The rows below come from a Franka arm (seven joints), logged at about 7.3 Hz.
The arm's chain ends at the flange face. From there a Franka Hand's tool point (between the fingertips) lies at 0.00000 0.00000 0.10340 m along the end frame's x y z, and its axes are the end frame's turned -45 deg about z.
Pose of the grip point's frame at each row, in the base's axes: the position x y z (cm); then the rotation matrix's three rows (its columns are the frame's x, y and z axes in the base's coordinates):
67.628, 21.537, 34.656; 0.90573, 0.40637, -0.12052; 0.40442, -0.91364, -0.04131; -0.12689, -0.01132, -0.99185
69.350, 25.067, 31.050; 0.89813, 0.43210, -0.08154; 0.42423, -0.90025, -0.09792; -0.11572, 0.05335, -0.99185
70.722, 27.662, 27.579; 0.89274, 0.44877, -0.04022; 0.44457, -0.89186, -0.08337; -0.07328, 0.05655, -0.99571
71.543, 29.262, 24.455; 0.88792, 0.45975, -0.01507; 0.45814, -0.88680, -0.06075; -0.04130, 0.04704, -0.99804
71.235, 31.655, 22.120; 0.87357, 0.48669, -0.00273; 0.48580, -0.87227, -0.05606; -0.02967, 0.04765, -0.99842
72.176, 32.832, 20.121; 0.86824, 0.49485, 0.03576; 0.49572, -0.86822, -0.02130; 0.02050, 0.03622, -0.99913
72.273, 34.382, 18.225; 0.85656, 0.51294, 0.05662; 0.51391, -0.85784, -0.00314; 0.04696, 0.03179, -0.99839
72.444, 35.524, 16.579; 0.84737, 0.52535, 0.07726; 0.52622, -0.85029, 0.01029; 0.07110, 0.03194, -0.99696
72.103, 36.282, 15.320; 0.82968, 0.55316, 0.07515; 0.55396, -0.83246, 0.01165; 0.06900, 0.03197, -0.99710
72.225, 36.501, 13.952; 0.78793, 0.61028, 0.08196; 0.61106, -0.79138, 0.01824; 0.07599, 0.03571, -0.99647
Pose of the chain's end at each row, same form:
68.874, 21.964, 44.912; 0.92779, -0.35310, -0.12052; -0.36007, -0.93201, -0.04131; -0.09773, 0.08172, -0.99185
70.193, 26.079, 41.306; 0.94061, -0.32953, -0.08154; -0.33660, -0.93655, -0.09792; -0.04410, 0.11955, -0.99185
71.138, 28.524, 37.875; 0.94859, -0.31393, -0.04022; -0.31628, -0.94500, -0.08337; -0.01183, 0.09180, -0.99571
71.699, 29.890, 34.775; 0.95295, -0.30276, -0.01507; -0.30311, -0.95102, -0.06075; 0.00406, 0.06247, -0.99804
71.263, 32.235, 32.444; 0.96185, -0.27357, -0.00273; -0.27328, -0.96030, -0.05606; 0.01271, 0.05467, -0.99842
71.806, 33.052, 30.452; 0.96385, -0.26403, 0.03576; -0.26340, -0.96445, -0.02130; 0.04011, 0.01112, -0.99913
71.688, 34.414, 28.548; 0.96838, -0.24298, 0.05662; -0.24320, -0.96997, -0.00314; 0.05568, -0.01073, -0.99839
71.645, 35.418, 26.888; 0.97066, -0.22770, 0.07726; -0.22915, -0.97334, 0.01029; 0.07286, -0.02769, -0.99696
71.326, 36.162, 25.630; 0.97782, -0.19553, 0.07515; -0.19693, -0.98035, 0.01165; 0.07140, -0.02618, -0.99710
71.378, 36.312, 24.255; 0.98868, -0.12562, 0.08196; -0.12751, -0.99167, 0.01824; 0.07898, -0.02848, -0.99647

